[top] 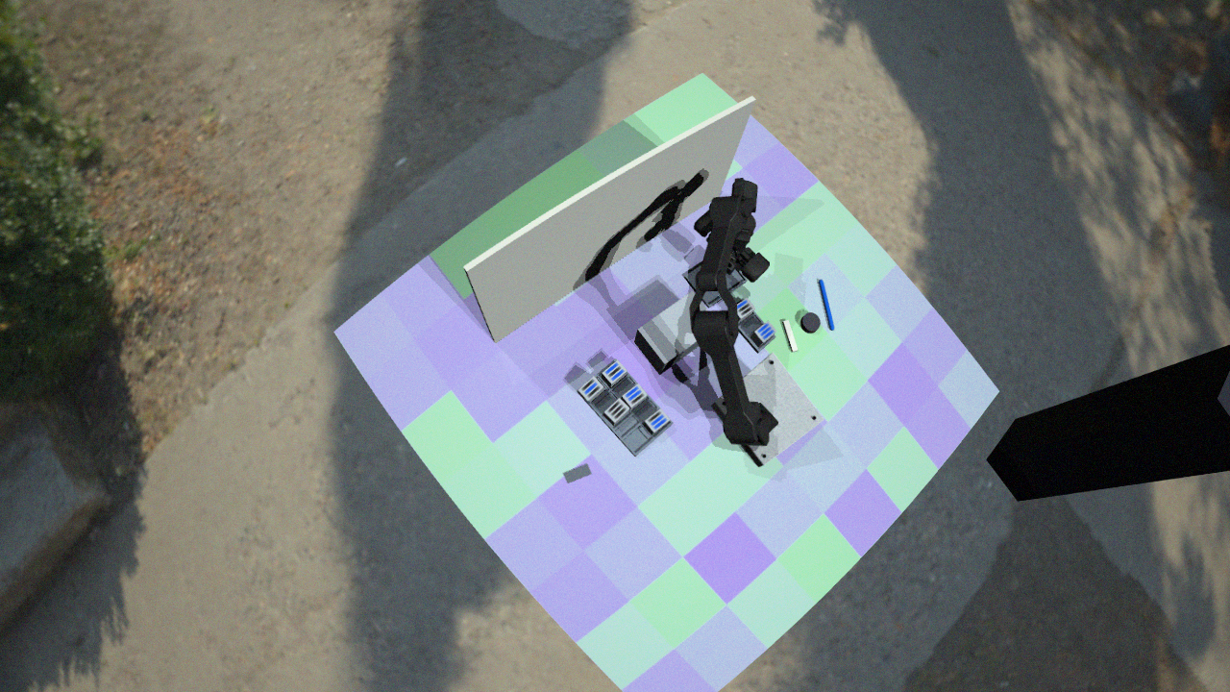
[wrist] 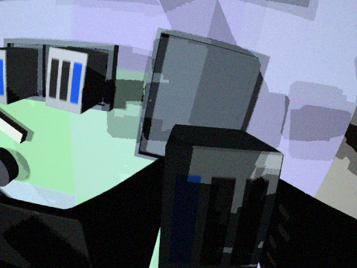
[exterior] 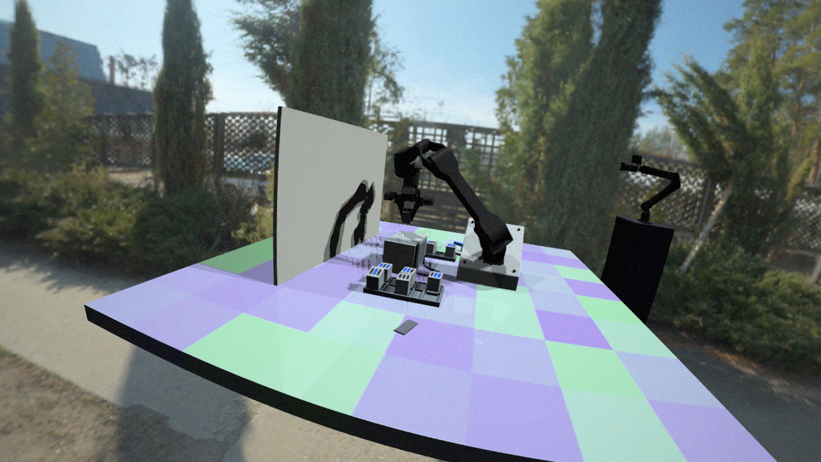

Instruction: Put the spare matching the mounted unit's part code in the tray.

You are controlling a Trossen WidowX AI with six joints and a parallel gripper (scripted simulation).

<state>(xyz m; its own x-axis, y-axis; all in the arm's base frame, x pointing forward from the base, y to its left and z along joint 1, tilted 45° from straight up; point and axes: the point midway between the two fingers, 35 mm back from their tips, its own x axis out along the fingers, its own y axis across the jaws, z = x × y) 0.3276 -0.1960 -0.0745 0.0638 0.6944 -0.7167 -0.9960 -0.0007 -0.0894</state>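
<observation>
The dark tray is 12 cm below my gripper tip. The rest, counted from my gripper tip: grey mounted unit: 5 cm behind, 20 cm to the left, 7 cm below; rack: 15 cm behind, 2 cm to the left, 11 cm below; spare block: 3 cm above.
</observation>
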